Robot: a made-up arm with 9 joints. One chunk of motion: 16 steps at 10 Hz.
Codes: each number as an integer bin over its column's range. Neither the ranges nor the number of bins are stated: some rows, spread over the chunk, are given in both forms.
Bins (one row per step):
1: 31 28 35 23 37 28
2: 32 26 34 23 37 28
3: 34 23 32 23 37 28
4: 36 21 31 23 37 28
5: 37 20 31 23 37 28
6: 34 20 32 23 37 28
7: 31 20 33 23 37 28
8: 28 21 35 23 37 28
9: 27 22 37 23 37 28
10: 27 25 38 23 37 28
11: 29 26 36 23 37 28
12: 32 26 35 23 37 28
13: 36 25 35 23 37 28
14: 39 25 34 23 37 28
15: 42 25 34 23 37 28
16: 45 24 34 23 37 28
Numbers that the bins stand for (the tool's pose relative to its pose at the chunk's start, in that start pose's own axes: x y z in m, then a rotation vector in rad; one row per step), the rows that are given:
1: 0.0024 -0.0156 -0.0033 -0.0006 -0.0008 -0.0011
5: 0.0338 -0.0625 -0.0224 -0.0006 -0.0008 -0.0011
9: -0.0186 -0.0508 0.0062 -0.0006 -0.0008 -0.0011
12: 0.0076 -0.0273 -0.0033 -0.0006 -0.0008 -0.0011
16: 0.0757 -0.0390 -0.0081 -0.0006 -0.0008 -0.0011
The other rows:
2: 0.0076 -0.0273 -0.0081 -0.0006 -0.0008 -0.0011
3: 0.0181 -0.0449 -0.0176 -0.0006 -0.0008 -0.0011
4: 0.0286 -0.0567 -0.0224 -0.0006 -0.0008 -0.0011
6: 0.0181 -0.0625 -0.0176 -0.0006 -0.0008 -0.0011
7: 0.0024 -0.0625 -0.0129 -0.0006 -0.0008 -0.0011
8: -0.0133 -0.0567 -0.0033 -0.0006 -0.0008 -0.0011
10: -0.0186 -0.0332 0.0110 -0.0006 -0.0008 -0.0011
11: -0.0081 -0.0273 0.0014 -0.0006 -0.0008 -0.0011
13: 0.0286 -0.0332 -0.0033 -0.0006 -0.0008 -0.0011
14: 0.0443 -0.0332 -0.0081 -0.0006 -0.0008 -0.0011
15: 0.0600 -0.0332 -0.0081 -0.0006 -0.0008 -0.0011

